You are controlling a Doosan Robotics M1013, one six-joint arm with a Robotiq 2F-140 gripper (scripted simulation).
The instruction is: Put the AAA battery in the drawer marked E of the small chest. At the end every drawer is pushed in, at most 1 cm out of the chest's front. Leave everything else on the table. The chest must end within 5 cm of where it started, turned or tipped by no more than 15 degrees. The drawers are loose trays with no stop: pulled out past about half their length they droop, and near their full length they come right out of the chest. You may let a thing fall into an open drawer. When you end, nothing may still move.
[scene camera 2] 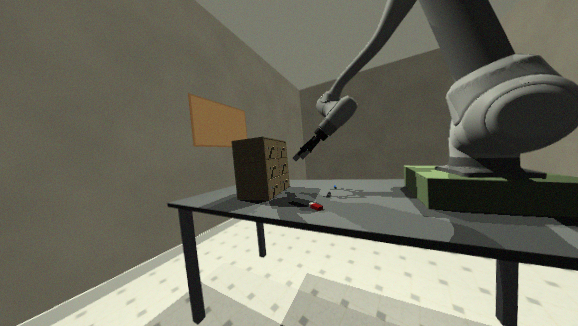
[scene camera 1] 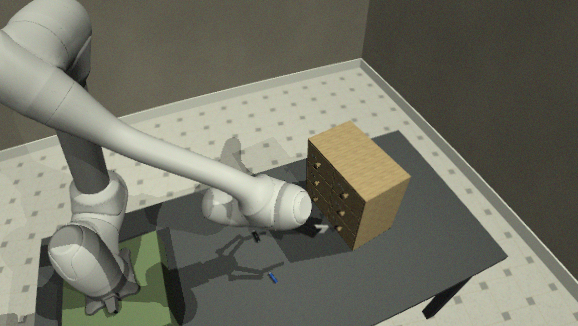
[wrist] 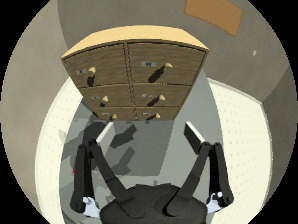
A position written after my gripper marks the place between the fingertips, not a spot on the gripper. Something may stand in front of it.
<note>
In view: my gripper (wrist: pixel 149 129) and a wooden chest (scene camera 1: pixel 375 176).
The wooden chest is seen too in scene camera 2 (scene camera 2: pixel 249 156) and in the wrist view (wrist: pixel 144 33).
</note>
